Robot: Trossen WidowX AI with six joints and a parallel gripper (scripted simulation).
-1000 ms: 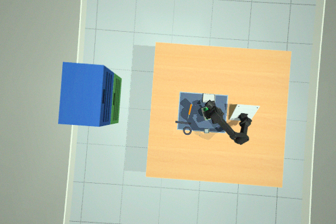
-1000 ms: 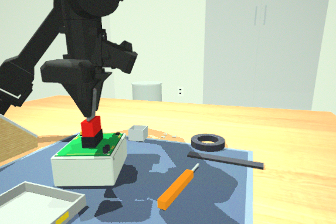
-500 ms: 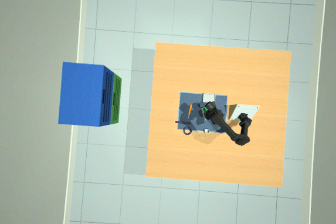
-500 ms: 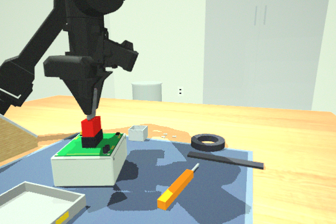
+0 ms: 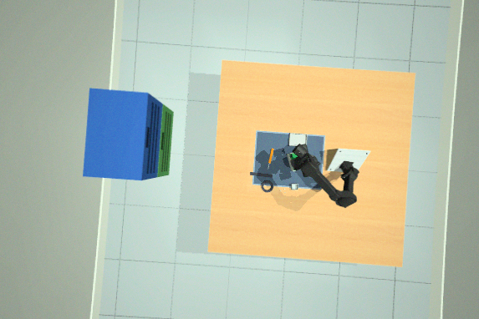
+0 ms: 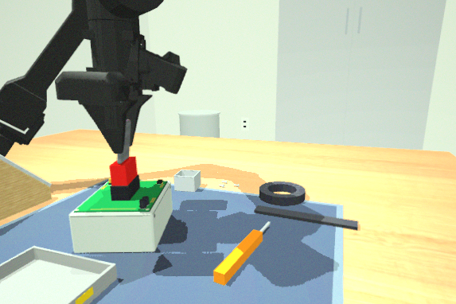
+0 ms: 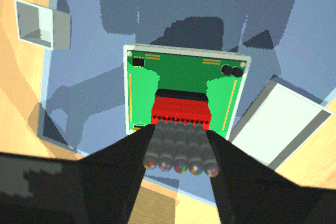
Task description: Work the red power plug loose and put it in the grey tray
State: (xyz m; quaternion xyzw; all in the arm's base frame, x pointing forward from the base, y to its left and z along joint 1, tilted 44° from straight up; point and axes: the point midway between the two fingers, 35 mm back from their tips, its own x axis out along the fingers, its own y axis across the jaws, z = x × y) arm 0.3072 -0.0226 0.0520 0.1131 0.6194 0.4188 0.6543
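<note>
Right now the red power plug is 2 cm below my gripper tip. Also, from my gripper tip: blue mat: 12 cm below, 5 cm ahead; then dark flat bar: 22 cm ahead, 13 cm to the left, 11 cm below.
</note>
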